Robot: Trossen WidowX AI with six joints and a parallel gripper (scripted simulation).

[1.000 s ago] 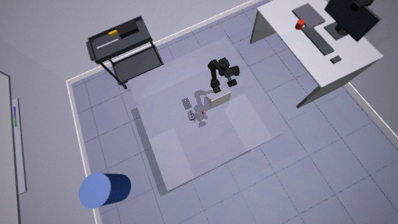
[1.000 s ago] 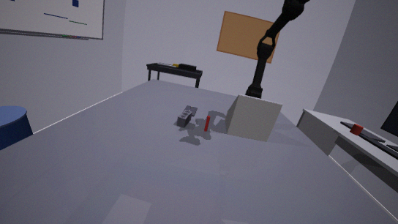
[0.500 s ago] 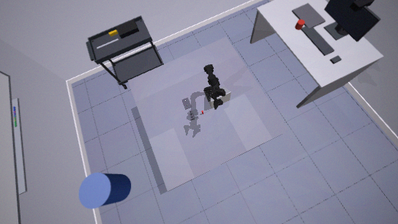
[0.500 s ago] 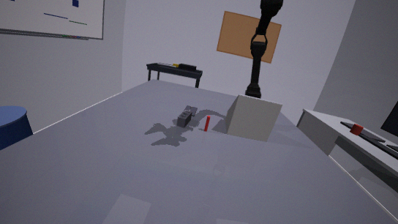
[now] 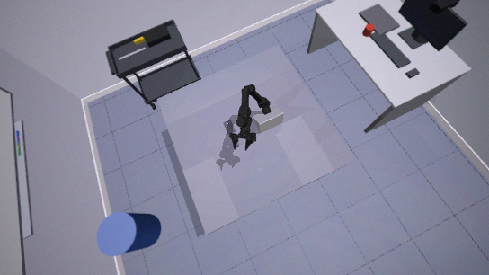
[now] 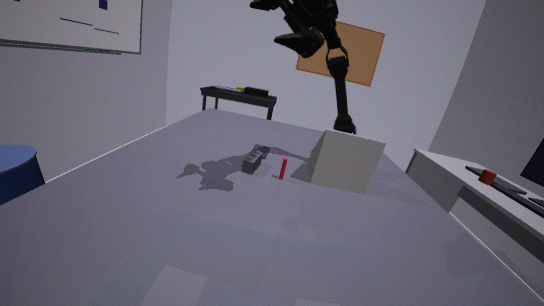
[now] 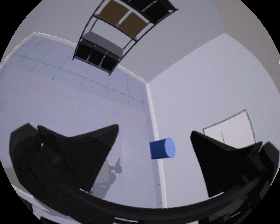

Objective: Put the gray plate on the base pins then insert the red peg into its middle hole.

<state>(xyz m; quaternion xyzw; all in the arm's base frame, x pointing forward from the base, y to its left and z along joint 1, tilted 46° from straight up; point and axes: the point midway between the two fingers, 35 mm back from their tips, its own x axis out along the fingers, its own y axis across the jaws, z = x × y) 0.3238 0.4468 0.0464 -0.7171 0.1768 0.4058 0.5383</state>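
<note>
My gripper tip is now 210 mm to the left of the gray plate and 410 mm above it. The rest, counted from my gripper tip: red peg (110 mm behind, 180 mm to the right, 400 mm below).
</note>
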